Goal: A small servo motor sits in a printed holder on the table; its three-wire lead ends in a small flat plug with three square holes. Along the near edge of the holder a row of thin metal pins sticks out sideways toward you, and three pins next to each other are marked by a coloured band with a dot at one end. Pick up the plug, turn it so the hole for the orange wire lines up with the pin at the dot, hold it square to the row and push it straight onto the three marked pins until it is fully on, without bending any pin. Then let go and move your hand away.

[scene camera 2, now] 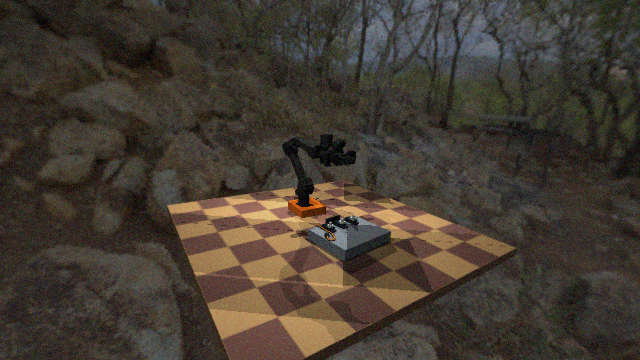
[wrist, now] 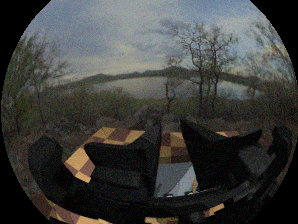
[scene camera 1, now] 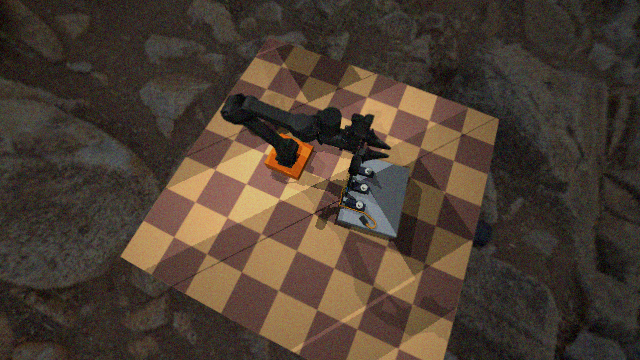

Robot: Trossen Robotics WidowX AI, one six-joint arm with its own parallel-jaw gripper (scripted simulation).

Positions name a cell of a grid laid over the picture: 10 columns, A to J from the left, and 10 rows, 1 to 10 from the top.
Labels:
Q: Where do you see a printed holder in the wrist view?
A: F9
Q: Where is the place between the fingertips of the gripper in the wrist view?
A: F6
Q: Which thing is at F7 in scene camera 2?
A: A printed holder.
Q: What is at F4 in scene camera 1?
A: The gripper.

